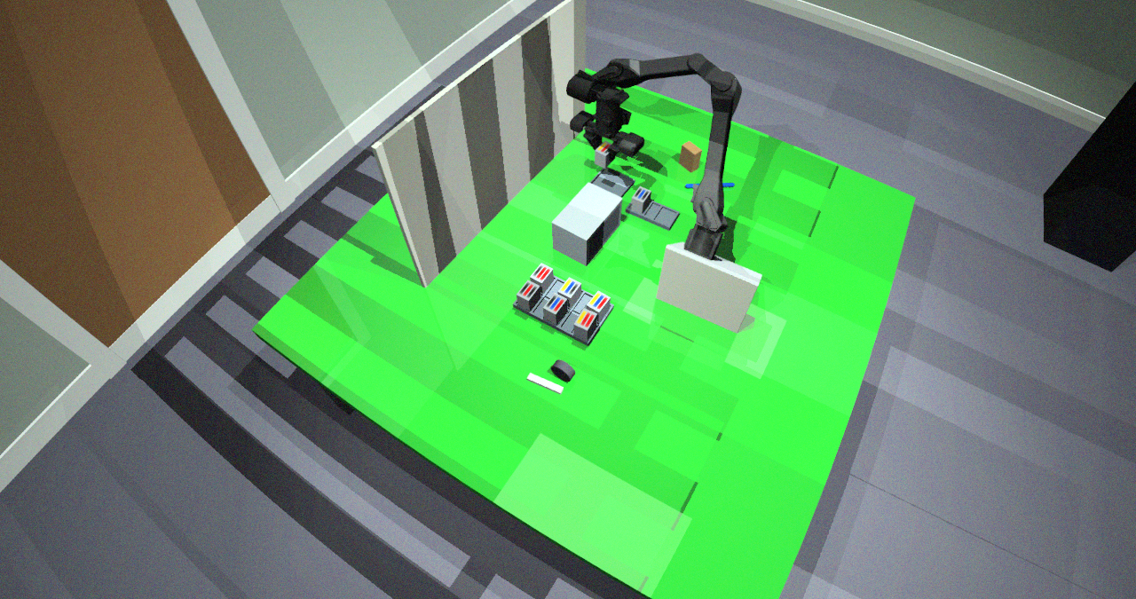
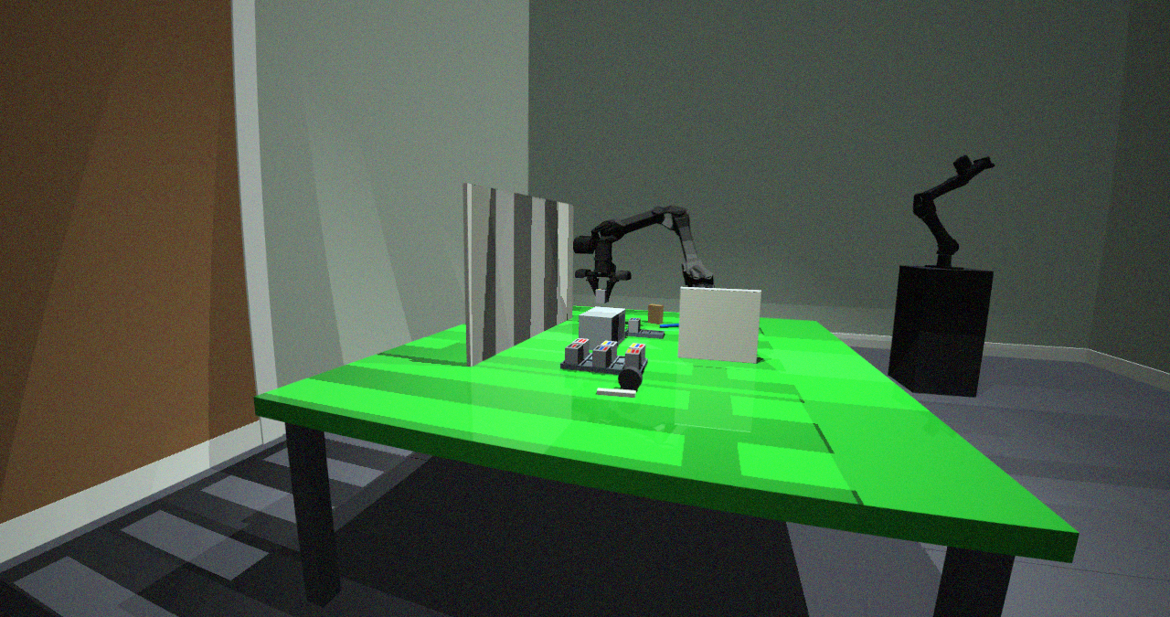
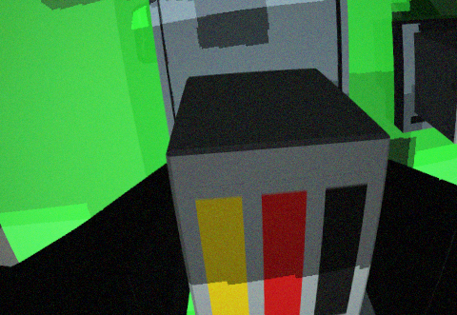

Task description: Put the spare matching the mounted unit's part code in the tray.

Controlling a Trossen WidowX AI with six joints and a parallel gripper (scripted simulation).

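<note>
The tray is 1 cm behind my gripper tip and 11 cm below it. Also, from my gripper tip: rack (15 cm behind, 2 cm to the left, 10 cm below); then spare (2 cm above); then mounted unit (4 cm behind, 18 cm to the left, 6 cm below).
</note>
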